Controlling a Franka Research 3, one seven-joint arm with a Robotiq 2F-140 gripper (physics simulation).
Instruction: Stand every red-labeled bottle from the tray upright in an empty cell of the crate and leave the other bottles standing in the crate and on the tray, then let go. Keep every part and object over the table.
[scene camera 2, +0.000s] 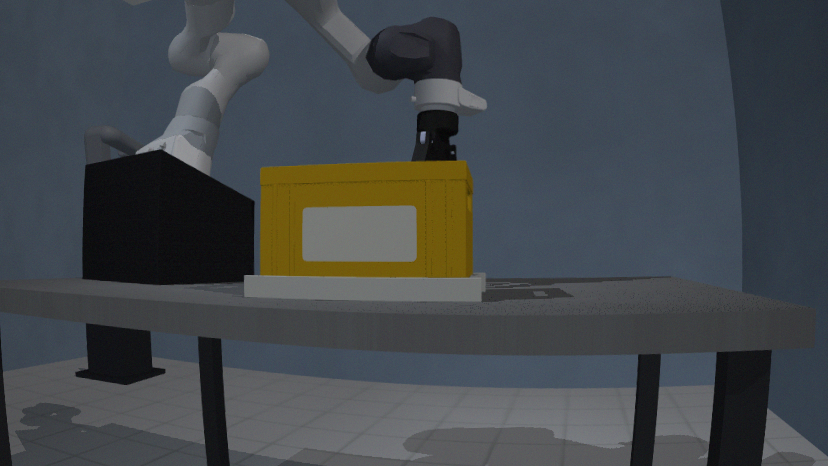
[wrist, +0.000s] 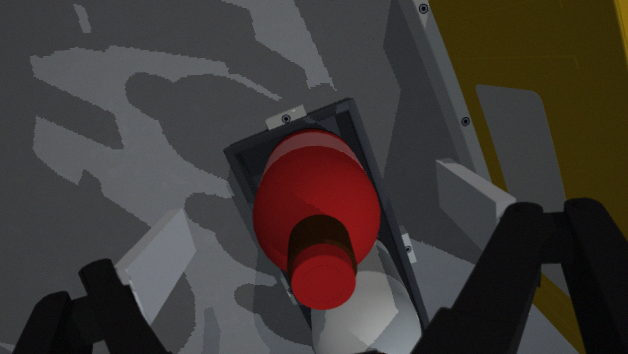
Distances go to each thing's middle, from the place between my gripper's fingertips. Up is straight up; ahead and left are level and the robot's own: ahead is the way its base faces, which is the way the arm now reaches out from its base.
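Labels:
Red-labeled bottle (wrist: 316, 215): 2 cm below my hand, 1 cm behind it.

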